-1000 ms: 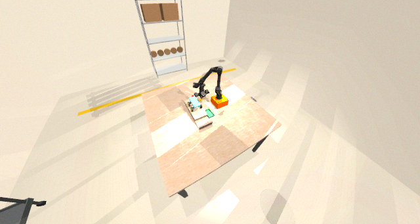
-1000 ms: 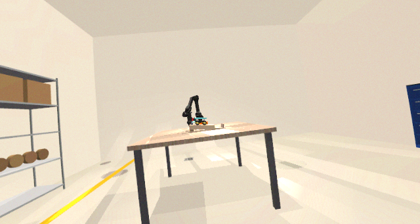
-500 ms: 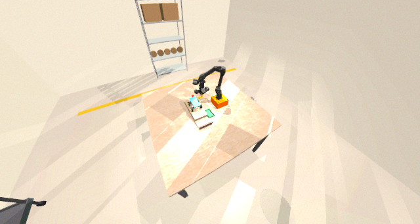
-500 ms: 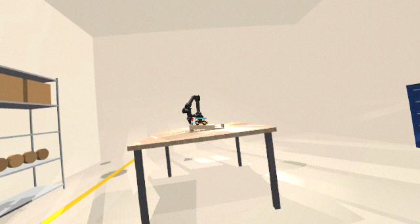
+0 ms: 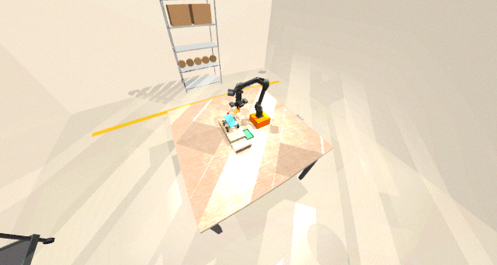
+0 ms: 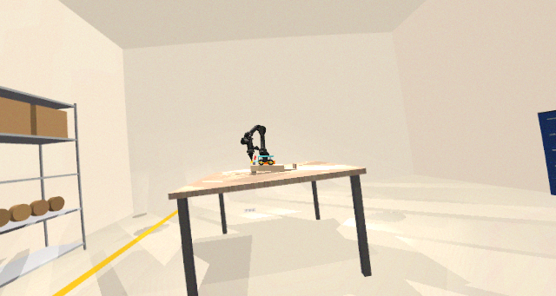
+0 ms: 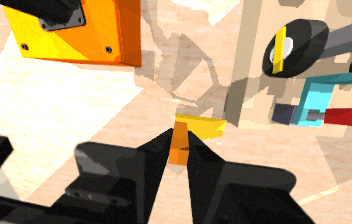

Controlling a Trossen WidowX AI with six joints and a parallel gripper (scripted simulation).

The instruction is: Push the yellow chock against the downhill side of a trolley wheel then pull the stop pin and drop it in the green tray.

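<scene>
My gripper tip is now 70 mm short of the green tray, 240 mm to the right of it and 130 mm above it. Also, from my gripper tip: yellow chock (20 mm ahead, 10 mm below); then red-headed stop pin (140 mm ahead, 20 mm to the left); then blue trolley (170 mm ahead, 110 mm to the left, 10 mm below).
</scene>
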